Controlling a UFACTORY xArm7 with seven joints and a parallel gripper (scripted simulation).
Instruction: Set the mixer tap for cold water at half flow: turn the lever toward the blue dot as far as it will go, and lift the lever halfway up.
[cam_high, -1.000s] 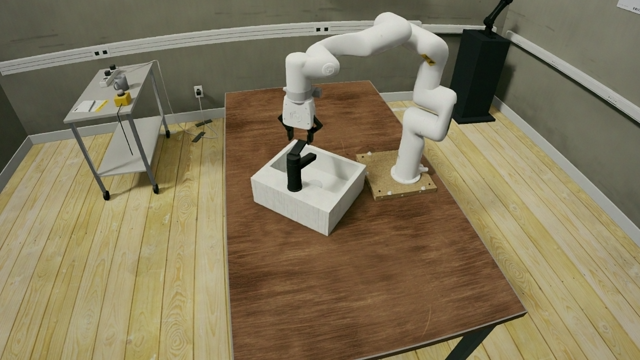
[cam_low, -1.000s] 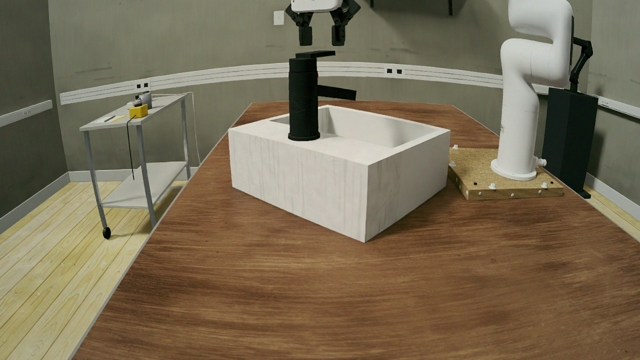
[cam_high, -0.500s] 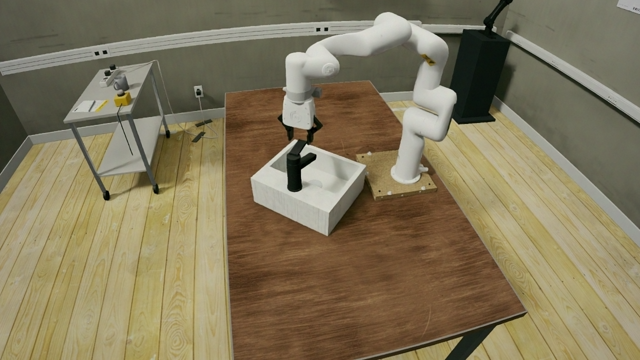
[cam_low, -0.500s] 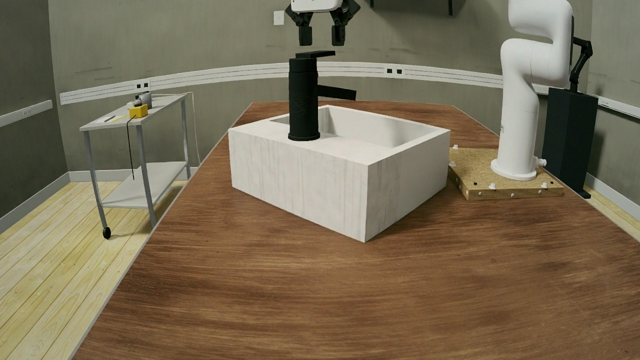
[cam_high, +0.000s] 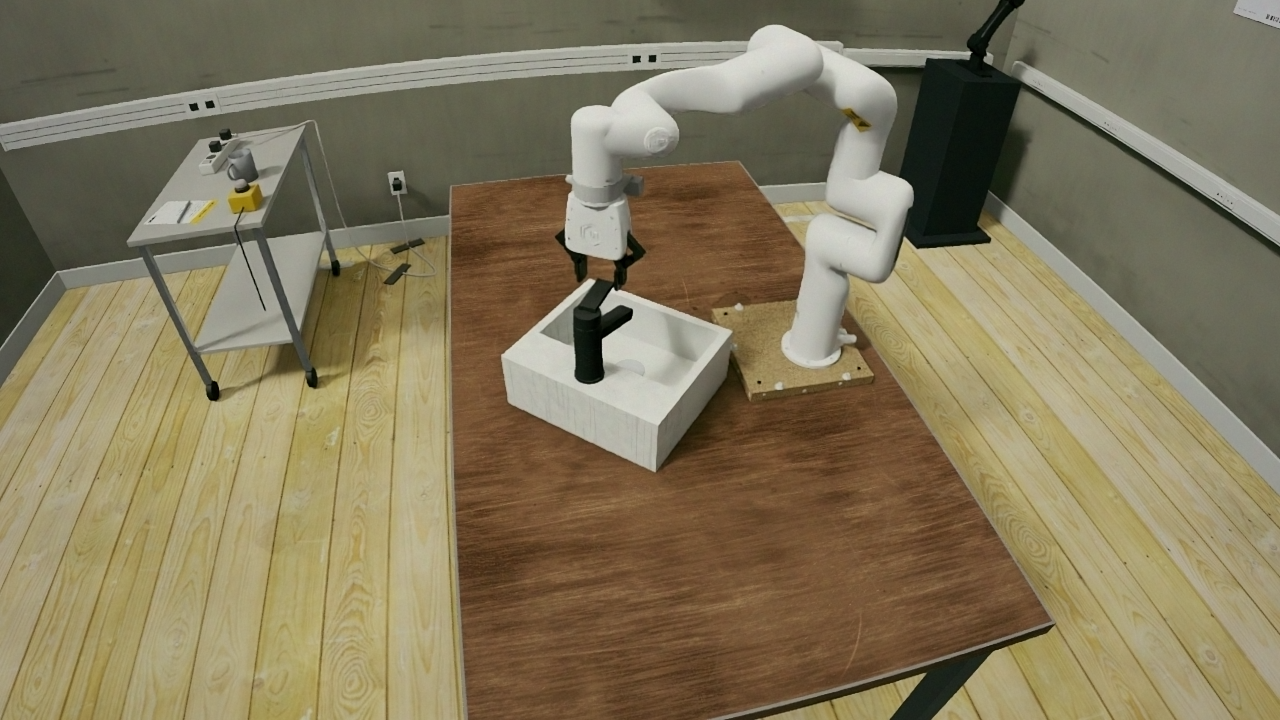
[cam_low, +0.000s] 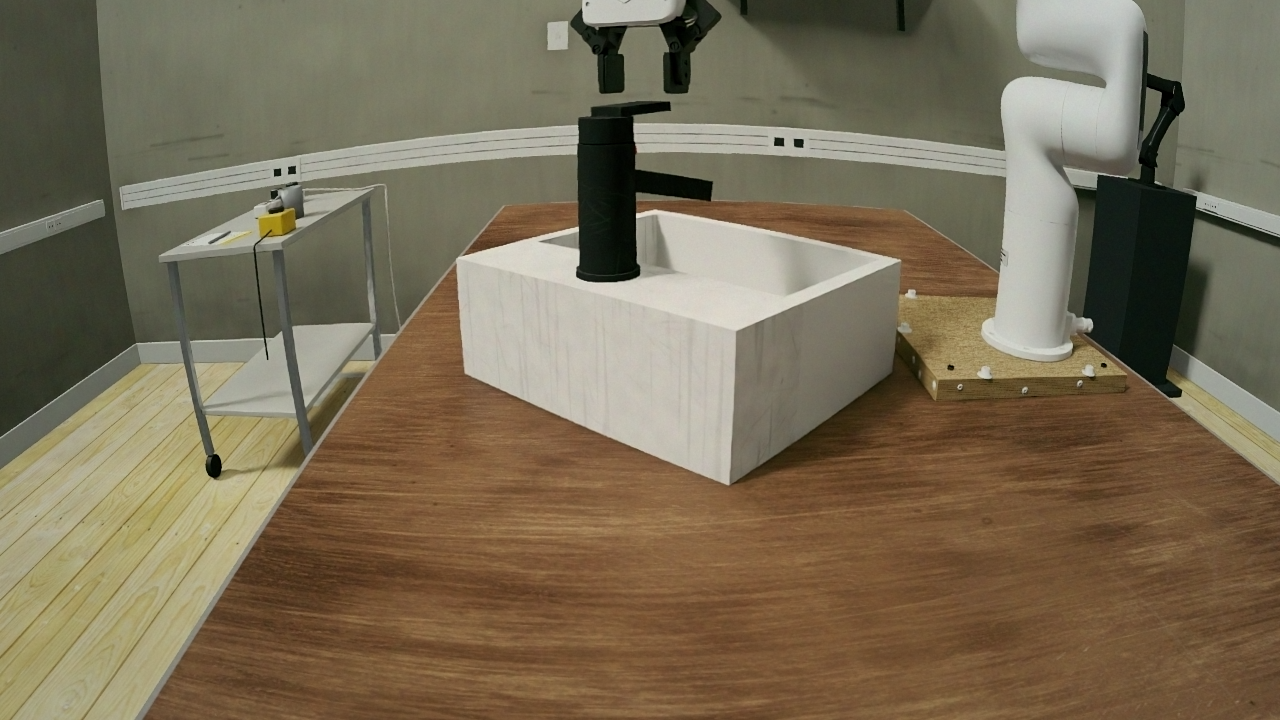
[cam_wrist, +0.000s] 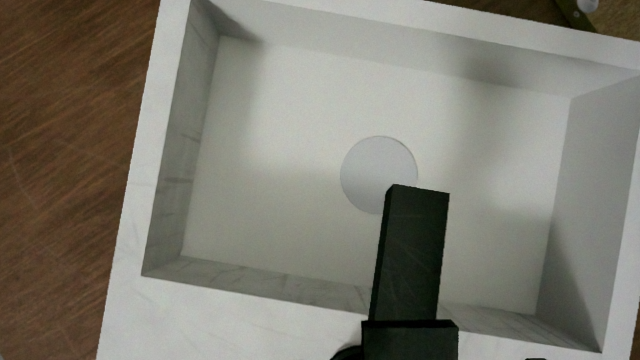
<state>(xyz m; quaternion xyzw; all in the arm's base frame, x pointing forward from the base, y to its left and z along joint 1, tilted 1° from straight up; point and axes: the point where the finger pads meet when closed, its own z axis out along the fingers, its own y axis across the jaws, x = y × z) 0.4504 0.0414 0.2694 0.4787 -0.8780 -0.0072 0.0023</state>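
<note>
Now: hand 3 cm above the lever, 2 cm to the right of it and 1 cm short of it. The rest, counted from my hand: black mixer tap: 8 cm below, 3 cm to the left, 2 cm ahead; white sink block: 26 cm below, 5 cm behind, 4 cm to the right.
</note>
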